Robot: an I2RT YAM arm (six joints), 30 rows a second.
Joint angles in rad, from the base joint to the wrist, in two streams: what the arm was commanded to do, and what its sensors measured. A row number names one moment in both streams.
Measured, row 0: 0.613 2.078 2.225 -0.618 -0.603 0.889
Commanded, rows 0 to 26: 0.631 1.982 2.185 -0.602 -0.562 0.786; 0.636 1.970 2.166 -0.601 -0.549 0.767; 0.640 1.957 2.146 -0.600 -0.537 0.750; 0.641 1.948 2.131 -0.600 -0.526 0.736; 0.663 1.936 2.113 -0.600 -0.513 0.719; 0.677 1.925 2.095 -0.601 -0.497 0.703; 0.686 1.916 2.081 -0.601 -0.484 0.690; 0.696 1.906 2.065 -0.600 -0.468 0.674; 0.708 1.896 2.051 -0.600 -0.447 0.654; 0.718 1.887 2.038 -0.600 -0.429 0.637; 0.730 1.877 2.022 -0.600 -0.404 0.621; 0.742 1.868 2.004 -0.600 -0.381 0.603; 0.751 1.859 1.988 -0.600 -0.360 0.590; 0.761 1.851 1.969 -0.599 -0.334 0.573; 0.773 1.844 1.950 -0.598 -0.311 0.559; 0.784 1.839 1.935 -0.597 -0.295 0.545; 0.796 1.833 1.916 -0.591 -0.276 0.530; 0.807 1.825 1.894 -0.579 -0.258 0.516; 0.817 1.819 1.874 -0.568 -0.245 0.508; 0.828 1.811 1.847 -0.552 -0.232 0.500; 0.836 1.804 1.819 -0.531 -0.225 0.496; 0.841 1.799 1.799 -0.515 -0.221 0.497; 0.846 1.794 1.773 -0.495 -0.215 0.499; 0.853 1.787 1.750 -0.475 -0.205 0.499; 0.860 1.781 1.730 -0.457 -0.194 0.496; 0.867 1.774 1.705 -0.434 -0.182 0.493; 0.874 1.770 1.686 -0.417 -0.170 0.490
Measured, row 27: 0.858 1.832 1.717 -0.540 -0.225 0.521
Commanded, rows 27 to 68: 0.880 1.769 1.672 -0.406 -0.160 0.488; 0.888 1.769 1.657 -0.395 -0.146 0.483; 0.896 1.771 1.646 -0.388 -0.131 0.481; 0.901 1.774 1.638 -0.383 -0.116 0.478; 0.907 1.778 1.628 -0.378 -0.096 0.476; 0.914 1.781 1.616 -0.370 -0.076 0.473; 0.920 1.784 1.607 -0.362 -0.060 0.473; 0.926 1.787 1.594 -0.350 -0.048 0.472; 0.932 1.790 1.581 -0.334 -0.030 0.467; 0.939 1.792 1.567 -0.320 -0.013 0.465; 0.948 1.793 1.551 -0.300 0.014 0.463; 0.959 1.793 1.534 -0.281 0.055 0.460; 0.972 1.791 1.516 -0.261 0.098 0.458; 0.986 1.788 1.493 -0.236 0.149 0.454; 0.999 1.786 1.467 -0.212 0.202 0.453; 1.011 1.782 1.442 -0.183 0.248 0.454; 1.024 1.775 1.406 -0.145 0.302 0.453; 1.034 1.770 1.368 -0.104 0.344 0.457; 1.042 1.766 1.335 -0.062 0.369 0.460; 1.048 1.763 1.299 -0.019 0.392 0.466; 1.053 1.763 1.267 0.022 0.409 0.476; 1.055 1.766 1.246 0.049 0.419 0.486; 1.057 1.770 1.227 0.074 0.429 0.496; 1.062 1.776 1.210 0.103 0.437 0.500; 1.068 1.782 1.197 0.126 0.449 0.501; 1.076 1.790 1.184 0.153 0.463 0.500; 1.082 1.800 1.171 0.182 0.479 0.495; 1.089 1.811 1.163 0.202 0.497 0.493; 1.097 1.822 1.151 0.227 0.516 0.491; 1.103 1.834 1.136 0.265 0.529 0.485; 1.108 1.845 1.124 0.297 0.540 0.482; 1.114 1.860 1.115 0.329 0.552 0.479; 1.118 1.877 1.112 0.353 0.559 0.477; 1.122 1.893 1.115 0.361 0.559 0.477; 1.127 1.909 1.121 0.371 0.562 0.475; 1.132 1.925 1.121 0.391 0.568 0.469; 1.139 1.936 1.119 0.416 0.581 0.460; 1.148 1.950 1.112 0.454 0.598 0.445; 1.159 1.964 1.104 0.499 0.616 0.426; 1.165 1.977 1.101 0.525 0.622 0.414; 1.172 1.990 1.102 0.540 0.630 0.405; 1.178 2.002 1.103 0.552 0.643 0.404
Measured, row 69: 1.158 1.984 1.105 0.385 0.563 0.443
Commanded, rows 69 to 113: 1.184 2.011 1.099 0.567 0.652 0.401; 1.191 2.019 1.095 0.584 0.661 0.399; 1.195 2.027 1.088 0.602 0.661 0.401; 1.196 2.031 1.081 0.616 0.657 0.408; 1.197 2.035 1.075 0.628 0.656 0.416; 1.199 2.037 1.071 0.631 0.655 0.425; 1.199 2.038 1.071 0.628 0.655 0.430; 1.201 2.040 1.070 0.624 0.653 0.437; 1.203 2.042 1.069 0.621 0.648 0.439; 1.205 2.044 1.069 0.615 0.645 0.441; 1.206 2.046 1.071 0.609 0.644 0.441; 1.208 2.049 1.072 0.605 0.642 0.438; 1.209 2.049 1.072 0.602 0.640 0.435; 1.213 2.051 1.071 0.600 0.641 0.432; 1.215 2.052 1.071 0.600 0.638 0.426; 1.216 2.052 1.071 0.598 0.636 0.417; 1.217 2.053 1.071 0.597 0.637 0.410; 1.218 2.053 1.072 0.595 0.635 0.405; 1.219 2.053 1.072 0.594 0.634 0.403; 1.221 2.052 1.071 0.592 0.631 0.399; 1.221 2.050 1.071 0.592 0.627 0.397; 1.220 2.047 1.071 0.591 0.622 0.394; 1.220 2.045 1.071 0.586 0.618 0.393; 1.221 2.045 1.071 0.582 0.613 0.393; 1.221 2.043 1.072 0.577 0.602 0.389; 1.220 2.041 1.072 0.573 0.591 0.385; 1.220 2.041 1.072 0.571 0.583 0.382; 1.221 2.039 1.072 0.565 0.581 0.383; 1.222 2.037 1.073 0.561 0.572 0.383; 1.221 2.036 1.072 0.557 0.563 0.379; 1.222 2.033 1.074 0.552 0.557 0.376; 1.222 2.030 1.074 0.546 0.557 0.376; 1.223 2.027 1.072 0.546 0.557 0.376; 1.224 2.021 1.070 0.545 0.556 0.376; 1.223 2.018 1.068 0.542 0.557 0.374; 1.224 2.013 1.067 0.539 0.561 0.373; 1.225 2.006 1.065 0.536 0.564 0.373; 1.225 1.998 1.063 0.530 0.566 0.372; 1.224 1.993 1.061 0.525 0.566 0.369; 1.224 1.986 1.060 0.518 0.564 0.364; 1.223 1.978 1.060 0.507 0.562 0.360; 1.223 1.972 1.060 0.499 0.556 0.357; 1.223 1.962 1.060 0.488 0.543 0.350; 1.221 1.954 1.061 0.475 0.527 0.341; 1.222 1.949 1.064 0.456 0.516 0.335
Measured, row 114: 1.218 2.007 1.069 0.495 0.543 0.368
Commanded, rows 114 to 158: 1.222 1.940 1.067 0.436 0.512 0.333; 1.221 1.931 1.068 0.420 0.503 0.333; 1.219 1.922 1.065 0.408 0.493 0.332; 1.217 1.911 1.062 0.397 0.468 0.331; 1.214 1.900 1.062 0.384 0.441 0.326; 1.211 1.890 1.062 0.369 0.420 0.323; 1.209 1.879 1.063 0.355 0.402 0.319; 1.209 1.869 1.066 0.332 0.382 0.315; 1.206 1.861 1.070 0.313 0.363 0.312; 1.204 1.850 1.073 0.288 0.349 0.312; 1.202 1.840 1.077 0.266 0.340 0.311; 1.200 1.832 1.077 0.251 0.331 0.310; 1.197 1.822 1.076 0.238 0.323 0.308; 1.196 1.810 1.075 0.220 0.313 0.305; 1.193 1.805 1.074 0.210 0.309 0.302; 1.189 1.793 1.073 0.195 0.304 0.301; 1.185 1.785 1.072 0.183 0.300 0.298; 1.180 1.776 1.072 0.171 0.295 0.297; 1.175 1.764 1.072 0.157 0.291 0.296; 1.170 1.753 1.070 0.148 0.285 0.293; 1.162 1.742 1.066 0.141 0.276 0.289; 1.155 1.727 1.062 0.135 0.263 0.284; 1.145 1.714 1.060 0.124 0.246 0.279; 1.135 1.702 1.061 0.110 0.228 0.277; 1.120 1.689 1.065 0.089 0.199 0.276; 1.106 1.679 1.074 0.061 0.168 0.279; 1.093 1.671 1.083 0.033 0.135 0.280; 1.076 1.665 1.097 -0.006 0.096 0.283; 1.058 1.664 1.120 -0.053 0.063 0.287; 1.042 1.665 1.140 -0.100 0.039 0.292; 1.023 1.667 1.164 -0.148 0.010 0.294; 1.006 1.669 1.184 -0.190 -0.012 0.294; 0.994 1.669 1.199 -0.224 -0.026 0.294; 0.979 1.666 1.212 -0.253 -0.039 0.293; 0.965 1.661 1.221 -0.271 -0.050 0.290; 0.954 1.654 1.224 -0.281 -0.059 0.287; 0.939 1.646 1.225 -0.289 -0.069 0.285; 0.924 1.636 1.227 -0.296 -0.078 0.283; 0.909 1.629 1.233 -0.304 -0.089 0.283; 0.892 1.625 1.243 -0.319 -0.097 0.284; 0.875 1.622 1.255 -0.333 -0.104 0.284; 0.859 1.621 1.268 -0.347 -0.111 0.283; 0.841 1.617 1.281 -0.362 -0.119 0.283; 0.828 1.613 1.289 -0.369 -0.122 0.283; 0.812 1.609 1.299 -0.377 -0.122 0.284
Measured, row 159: 0.843 1.654 1.252 -0.311 -0.088 0.298
